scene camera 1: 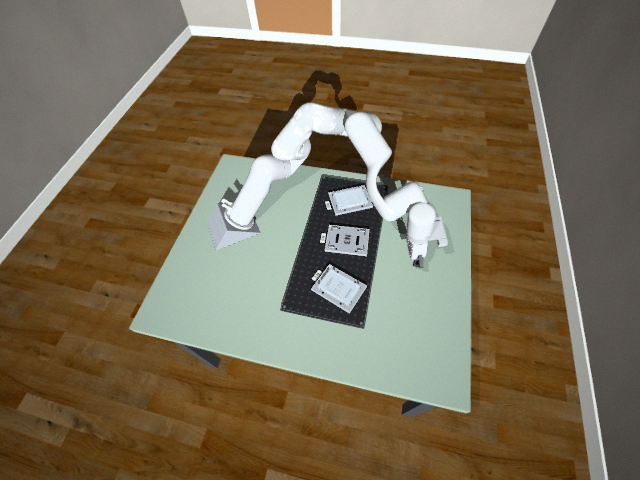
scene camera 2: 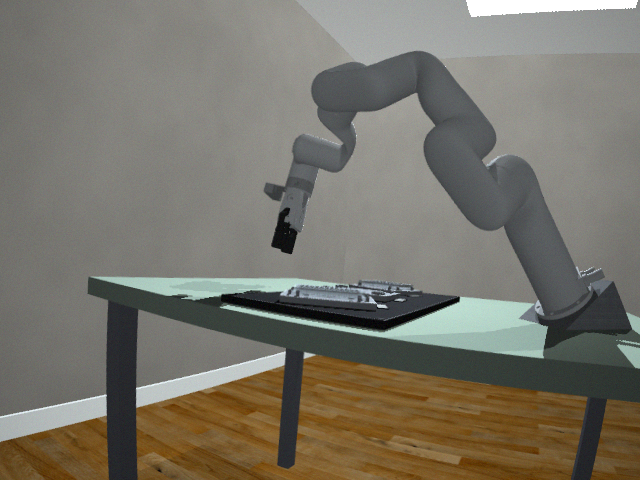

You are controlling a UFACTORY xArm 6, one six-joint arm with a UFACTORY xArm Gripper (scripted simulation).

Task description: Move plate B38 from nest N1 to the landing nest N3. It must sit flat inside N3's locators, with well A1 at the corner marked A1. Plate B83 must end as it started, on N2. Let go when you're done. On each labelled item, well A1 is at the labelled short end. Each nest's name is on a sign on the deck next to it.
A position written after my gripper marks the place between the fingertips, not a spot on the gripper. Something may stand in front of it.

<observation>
In view: my gripper (scene camera 2: 281, 250), a well plate (scene camera 1: 343, 289) and a well plate (scene camera 2: 305, 290).
</observation>
